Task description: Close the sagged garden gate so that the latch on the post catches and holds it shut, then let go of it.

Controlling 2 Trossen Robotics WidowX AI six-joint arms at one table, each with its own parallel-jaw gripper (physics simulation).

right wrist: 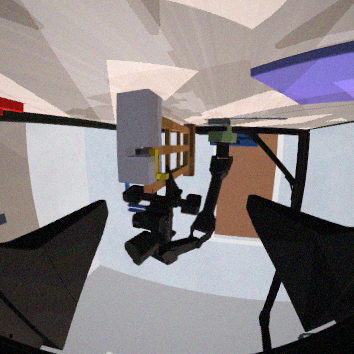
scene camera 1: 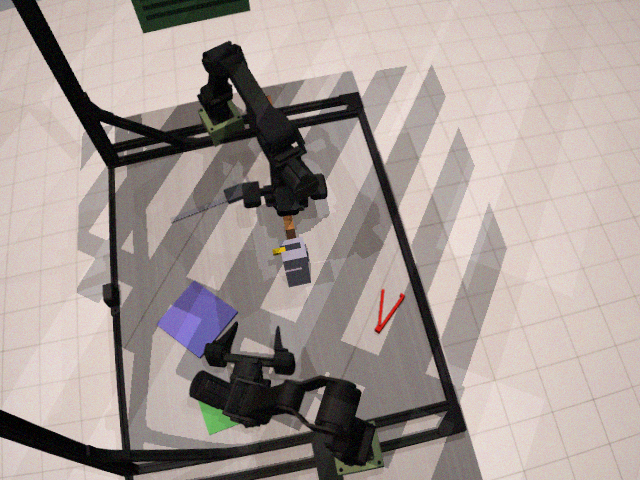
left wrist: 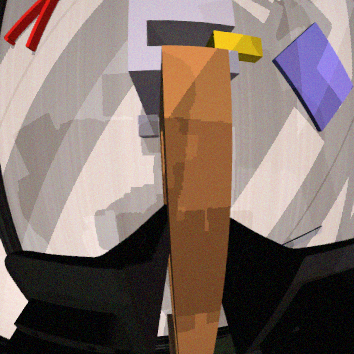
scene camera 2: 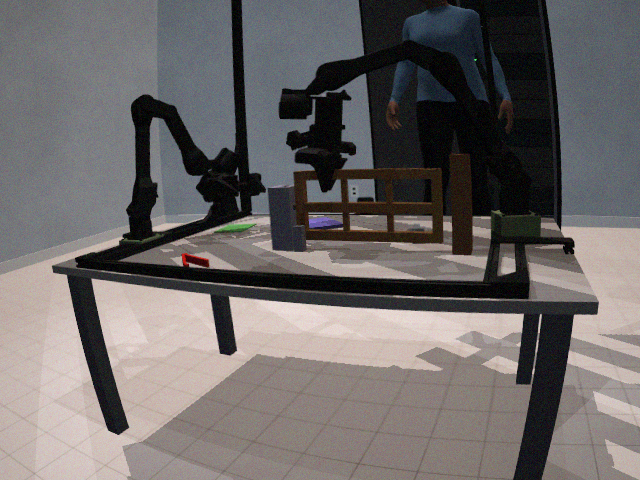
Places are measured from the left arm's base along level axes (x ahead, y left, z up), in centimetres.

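Pixels of known places: left gripper, between the fingertips: [right wrist: 162,164] [scene camera 2: 326,191]; right gripper, between the fingertips: [right wrist: 178,204] [scene camera 1: 257,324] [scene camera 2: 252,192]; left arm's base, origin of its link: [right wrist: 222,141] [scene camera 1: 219,114] [scene camera 2: 515,212]; right arm's base, origin of its link: [scene camera 1: 356,447] [scene camera 2: 141,237].
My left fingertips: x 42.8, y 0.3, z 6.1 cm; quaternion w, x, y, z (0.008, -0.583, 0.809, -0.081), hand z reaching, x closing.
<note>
Ahead of a thing's pixels: the offset from my left fingertips to its top centre. "pt": to the spot under its first point.
The brown wooden gate @[dx -6.0, dy +1.1, dz +4.6 cm] [scene camera 1: 289,225] [scene camera 2: 413,172] [left wrist: 197,165] [right wrist: 175,149] stands upright between a brown post @[pt dx -27.6, dy +10.5, dz -2.8 cm] [scene camera 2: 461,206] and a grey latch post [scene camera 1: 297,272] [scene camera 2: 281,217] [left wrist: 145,57] [right wrist: 136,125]. Its free end is at the slotted top of the grey post, beside the yellow latch piece @[pt dx +8.5, dy -6.0, dz +1.0 cm] [scene camera 1: 278,251] [left wrist: 245,44] [right wrist: 161,176]. Whether the latch has caught cannot be told. My left gripper [scene camera 2: 325,180] [left wrist: 185,210] is shut on the gate's top rail near its free end. My right gripper [scene camera 1: 256,326] is open and empty, well apart from the gate.
A purple square @[pt dx +8.7, dy -29.6, dz -11.6 cm] [scene camera 1: 197,319] [scene camera 2: 324,223] [left wrist: 315,75] lies near my right gripper. A green piece @[dx +31.3, dy -32.0, dz -12.3 cm] [scene camera 1: 212,419] [scene camera 2: 235,227] lies under the right arm. A red V-shaped piece @[pt dx +28.4, dy +9.6, dz -10.9 cm] [scene camera 1: 381,311] [scene camera 2: 196,259] lies near the black table frame [scene camera 1: 390,201].
</note>
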